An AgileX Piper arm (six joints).
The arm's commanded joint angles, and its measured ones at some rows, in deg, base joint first. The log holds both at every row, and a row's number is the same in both.
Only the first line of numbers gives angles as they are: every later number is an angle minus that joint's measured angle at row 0.
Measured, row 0:
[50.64, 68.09, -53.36, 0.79, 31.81, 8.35]
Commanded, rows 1 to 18:
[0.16, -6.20, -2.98, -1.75, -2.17, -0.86]
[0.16, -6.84, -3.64, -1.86, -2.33, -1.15]
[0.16, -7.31, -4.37, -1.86, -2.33, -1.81]
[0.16, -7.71, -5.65, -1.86, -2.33, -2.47]
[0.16, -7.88, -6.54, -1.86, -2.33, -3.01]
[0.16, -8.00, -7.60, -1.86, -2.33, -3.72]
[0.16, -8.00, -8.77, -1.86, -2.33, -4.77]
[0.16, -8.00, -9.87, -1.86, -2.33, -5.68]
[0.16, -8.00, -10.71, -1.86, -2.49, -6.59]
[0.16, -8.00, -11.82, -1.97, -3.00, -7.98]
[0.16, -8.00, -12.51, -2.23, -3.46, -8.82]
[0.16, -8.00, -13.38, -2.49, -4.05, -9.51]
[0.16, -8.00, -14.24, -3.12, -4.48, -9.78]
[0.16, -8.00, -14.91, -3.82, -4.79, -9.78]
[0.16, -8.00, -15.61, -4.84, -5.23, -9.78]
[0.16, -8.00, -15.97, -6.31, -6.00, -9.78]
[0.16, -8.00, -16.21, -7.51, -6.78, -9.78]
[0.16, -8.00, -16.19, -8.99, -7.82, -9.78]
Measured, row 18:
[0.00, -7.20, -14.47, -4.02, -1.75, -8.79]
